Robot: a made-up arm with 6 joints.
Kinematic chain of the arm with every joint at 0, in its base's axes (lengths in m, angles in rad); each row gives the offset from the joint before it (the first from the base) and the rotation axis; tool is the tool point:
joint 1: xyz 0 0 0.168 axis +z
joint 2: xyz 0 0.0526 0 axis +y
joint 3: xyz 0 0 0.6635 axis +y
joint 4: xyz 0 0 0.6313 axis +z
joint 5: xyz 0 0 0 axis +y
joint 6: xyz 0 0 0.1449 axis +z
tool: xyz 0 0 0
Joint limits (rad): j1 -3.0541..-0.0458 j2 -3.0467..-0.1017 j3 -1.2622..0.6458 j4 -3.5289..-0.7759 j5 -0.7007..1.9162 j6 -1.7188..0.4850
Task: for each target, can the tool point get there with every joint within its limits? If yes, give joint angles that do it. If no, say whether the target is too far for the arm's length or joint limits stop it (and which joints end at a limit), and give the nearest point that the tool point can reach.
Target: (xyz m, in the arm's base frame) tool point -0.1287 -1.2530 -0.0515
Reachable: no: joint limits stop it (at a limit: joint 2, joint 3) | nearest point -0.0640 -0.6231 -0.6416 | short by 0.866 m
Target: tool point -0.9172 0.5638 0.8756
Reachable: yes | joints -0.5317 -0.4928 -0.9319 -1.2437 0.2324 0.1805
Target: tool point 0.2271 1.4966 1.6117
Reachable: no: too far | nearest point 0.1564 1.0308 1.1624 | short by 0.651 m
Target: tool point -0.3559 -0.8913 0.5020
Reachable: no: joint limits stop it (at a limit: joint 1, joint 3, joint 5) | nearest point -0.6732 -0.0444 0.8796 | short by 0.980 m
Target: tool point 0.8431 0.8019 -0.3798
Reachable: yes | joints -2.4243 -2.0397 0.2216 -2.3465 1.6909 -0.5757
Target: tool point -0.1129 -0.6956 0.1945
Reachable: no: joint limits stop it (at a limit: joint 2, joint 3) | nearest point -0.0879 -0.5413 -0.5982 | short by 0.808 m
